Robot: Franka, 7 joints.
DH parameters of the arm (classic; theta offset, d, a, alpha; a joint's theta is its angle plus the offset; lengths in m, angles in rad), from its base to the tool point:
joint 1: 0 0.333 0 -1.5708
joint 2: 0 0 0 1.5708
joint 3: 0 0.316 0.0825 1.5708
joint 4: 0 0 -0.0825 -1.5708
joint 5: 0 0.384 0 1.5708
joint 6: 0 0 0.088 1.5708
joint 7: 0 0.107 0 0
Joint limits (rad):
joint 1: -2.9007..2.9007
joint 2: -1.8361..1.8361
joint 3: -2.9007..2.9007
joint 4: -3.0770..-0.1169
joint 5: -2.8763..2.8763
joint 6: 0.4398..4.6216
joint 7: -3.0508..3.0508
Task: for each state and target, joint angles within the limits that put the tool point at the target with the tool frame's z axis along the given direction. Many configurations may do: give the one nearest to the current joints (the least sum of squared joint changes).
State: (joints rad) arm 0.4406 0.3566 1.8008 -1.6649 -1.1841 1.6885 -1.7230
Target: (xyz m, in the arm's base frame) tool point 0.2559 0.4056 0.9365 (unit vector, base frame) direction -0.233 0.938 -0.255
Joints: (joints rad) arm 0.0186 0.9839 2.3933 -1.1800 -0.9717 1.9908 -1.7230
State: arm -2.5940 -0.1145 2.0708 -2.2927 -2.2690 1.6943 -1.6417
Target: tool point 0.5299 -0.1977 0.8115 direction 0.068 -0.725 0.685
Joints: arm -2.4530 0.0623 2.2349 -1.5669 -2.3922 1.8264 -1.6417
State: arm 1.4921 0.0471 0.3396 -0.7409 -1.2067 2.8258 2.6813
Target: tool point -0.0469 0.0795 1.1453 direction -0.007 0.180 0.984
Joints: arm 1.1894 -0.0795 -0.2338 -0.2486 -1.3664 3.2722 2.6813
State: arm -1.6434 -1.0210 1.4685 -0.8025 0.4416 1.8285 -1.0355
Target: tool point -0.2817 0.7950 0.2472 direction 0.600 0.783 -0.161
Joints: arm -1.0143 -1.6945 1.4253 -0.2914 0.3197 2.2238 -1.0355
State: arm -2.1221 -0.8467 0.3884 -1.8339 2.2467 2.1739 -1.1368
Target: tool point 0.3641 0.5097 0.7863 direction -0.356 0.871 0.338
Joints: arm -1.2594 -0.9149 1.2594 -1.4173 2.8706 1.5561 -1.1368
